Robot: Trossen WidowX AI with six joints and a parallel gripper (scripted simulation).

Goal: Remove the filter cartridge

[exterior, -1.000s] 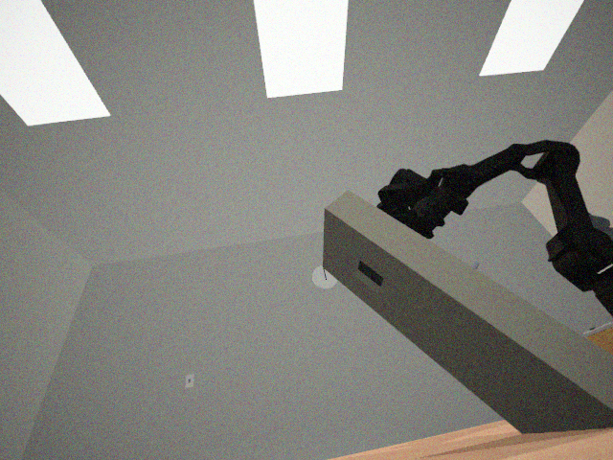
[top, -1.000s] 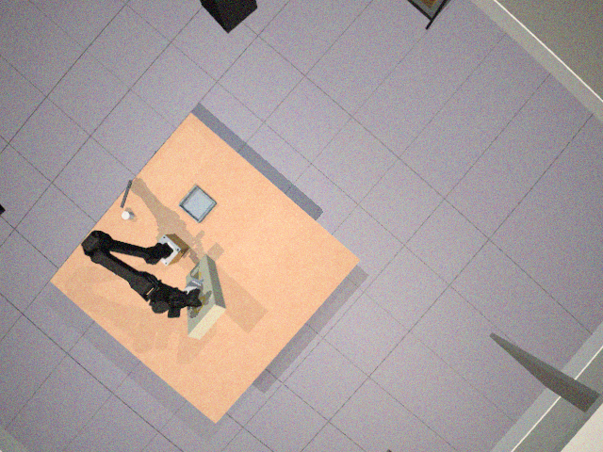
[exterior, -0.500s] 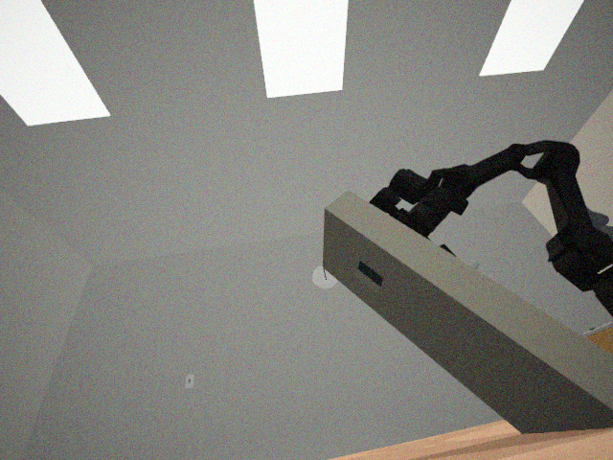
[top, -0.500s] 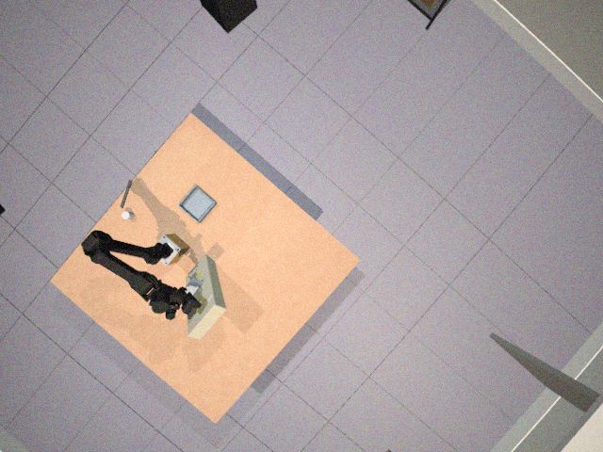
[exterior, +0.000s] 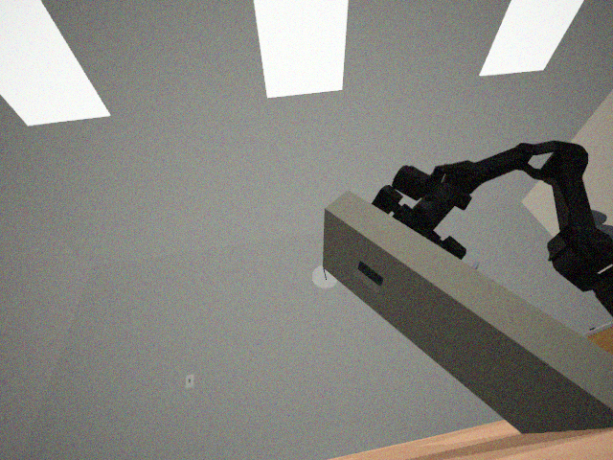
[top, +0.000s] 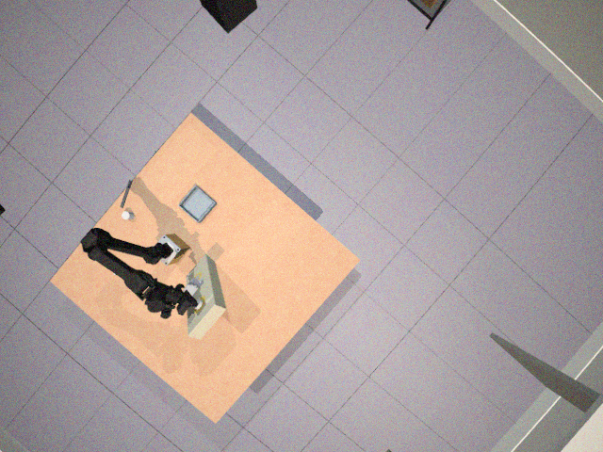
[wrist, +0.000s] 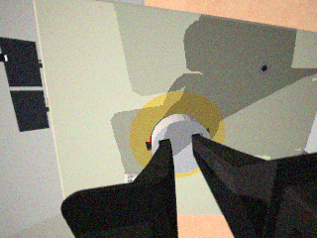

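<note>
My gripper tip is now 440 mm past the light blue square tray, 230 mm to the right of it and 270 mm above it. Also, from my gripper tip: round filter cartridge 10 mm ahead, 10 mm below.
</note>
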